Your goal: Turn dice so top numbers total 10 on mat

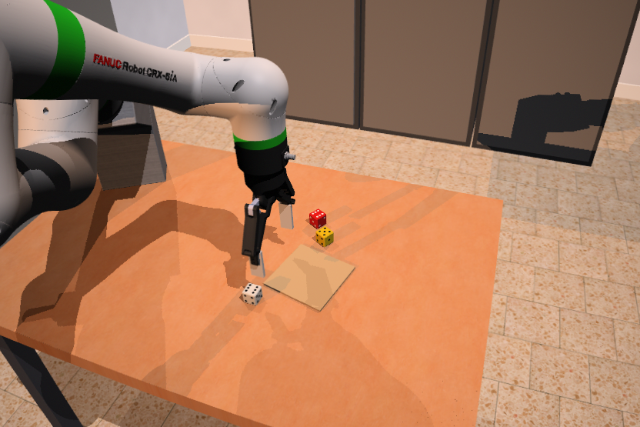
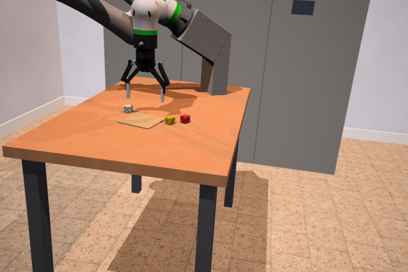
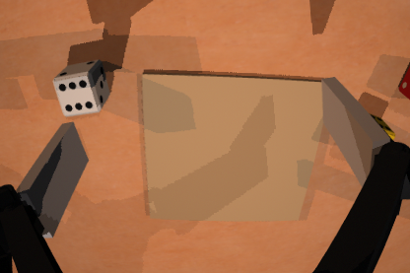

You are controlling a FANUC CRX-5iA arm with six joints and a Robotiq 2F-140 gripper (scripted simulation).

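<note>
The yellow die lies 12 cm to the left of my hand, 8 cm ahead of it and 6 cm below it. The rest, counted from my hand: white die: 8 cm to the right, 6 cm below, 3 cm behind; tan mat: 7 cm below, 7 cm ahead; red die: 17 cm to the left, 6 cm below, 5 cm ahead.
</note>
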